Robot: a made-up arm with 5 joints.
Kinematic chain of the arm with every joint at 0, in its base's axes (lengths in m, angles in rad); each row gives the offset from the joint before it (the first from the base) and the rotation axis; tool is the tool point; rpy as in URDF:
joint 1: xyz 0 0 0.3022 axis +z
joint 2: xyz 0 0 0 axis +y
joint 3: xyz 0.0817 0 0.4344 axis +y
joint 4: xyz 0.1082 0 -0.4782 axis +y
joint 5: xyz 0.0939 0 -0.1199 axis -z
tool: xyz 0 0 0 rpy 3.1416 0 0
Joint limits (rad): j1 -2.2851..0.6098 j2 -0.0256..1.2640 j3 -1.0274..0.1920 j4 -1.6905..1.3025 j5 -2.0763..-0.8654
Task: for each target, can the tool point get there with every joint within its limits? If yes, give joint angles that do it. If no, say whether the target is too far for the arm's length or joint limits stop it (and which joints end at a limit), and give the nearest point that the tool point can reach.
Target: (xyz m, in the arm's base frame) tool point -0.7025 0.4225 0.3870
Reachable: no: joint limits stop it (at a limit: joint 2, joint 3) | nearest point -0.1473 0.0886 0.2293 | short by 0.667 m
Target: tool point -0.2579 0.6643 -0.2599
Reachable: no: joint limits stop it (at a limit: joint 2) | nearest point -0.0463 0.1193 0.0526 | short by 0.663 m
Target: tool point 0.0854 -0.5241 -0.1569
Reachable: yes | joints -1.4092 0.9877 -0.9353 0.3432 -1.8213
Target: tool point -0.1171 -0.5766 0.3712
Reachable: yes | joints -1.7711 0.1431 -0.5751 -0.7376 -1.2554
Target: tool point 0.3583 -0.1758 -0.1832
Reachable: yes | joints -0.4561 1.1641 -0.6600 -0.5917 -1.7962
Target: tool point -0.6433 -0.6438 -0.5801
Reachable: no: too far | nearest point -0.3602 -0.4154 -0.2321 | short by 0.503 m
